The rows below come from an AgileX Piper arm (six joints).
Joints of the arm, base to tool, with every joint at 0 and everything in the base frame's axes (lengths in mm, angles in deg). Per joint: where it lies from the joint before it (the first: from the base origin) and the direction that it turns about. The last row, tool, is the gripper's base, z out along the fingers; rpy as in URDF.
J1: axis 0 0 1 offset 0.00 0.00 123.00
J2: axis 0 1 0 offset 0.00 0.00 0.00
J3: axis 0 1 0 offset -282.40 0.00 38.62
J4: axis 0.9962 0 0.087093 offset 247.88 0.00 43.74
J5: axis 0 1 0 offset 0.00 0.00 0.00
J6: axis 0.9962 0 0.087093 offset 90.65 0.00 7.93
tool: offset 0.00 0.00 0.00 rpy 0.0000 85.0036 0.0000
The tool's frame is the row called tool.
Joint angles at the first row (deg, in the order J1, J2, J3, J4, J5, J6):
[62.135 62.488 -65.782 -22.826 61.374 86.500]
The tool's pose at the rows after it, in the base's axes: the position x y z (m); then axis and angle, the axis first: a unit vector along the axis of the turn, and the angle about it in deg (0 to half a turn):
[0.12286, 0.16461, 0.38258, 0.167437, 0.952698, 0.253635, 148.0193]
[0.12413, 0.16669, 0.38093, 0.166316, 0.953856, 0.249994, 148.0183]
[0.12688, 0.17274, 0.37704, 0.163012, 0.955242, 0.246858, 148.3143]
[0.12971, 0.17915, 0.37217, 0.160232, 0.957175, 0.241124, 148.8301]
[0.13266, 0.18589, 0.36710, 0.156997, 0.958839, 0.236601, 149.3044]
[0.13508, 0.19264, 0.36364, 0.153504, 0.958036, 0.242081, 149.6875]
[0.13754, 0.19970, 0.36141, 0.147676, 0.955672, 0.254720, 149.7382]
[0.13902, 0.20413, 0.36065, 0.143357, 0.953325, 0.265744, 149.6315]
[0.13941, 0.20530, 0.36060, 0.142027, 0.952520, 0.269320, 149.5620]
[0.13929, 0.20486, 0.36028, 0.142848, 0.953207, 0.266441, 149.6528]
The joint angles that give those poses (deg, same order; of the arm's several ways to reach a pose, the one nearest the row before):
[62.137 62.592 -65.782 -23.371 61.374 86.502]
[62.134 63.103 -65.782 -23.506 61.269 86.498]
[62.135 64.349 -65.781 -23.397 60.448 86.501]
[62.133 65.753 -65.781 -23.155 59.822 86.499]
[62.135 67.205 -65.781 -22.936 58.999 86.500]
[62.136 68.367 -65.781 -22.556 57.338 86.590]
[62.134 69.384 -65.783 -22.299 54.908 86.587]
[62.134 69.935 -65.783 -22.204 53.078 86.587]
[62.135 70.062 -65.782 -22.205 52.526 86.589]
[62.135 70.061 -65.783 -22.181 52.879 86.588]

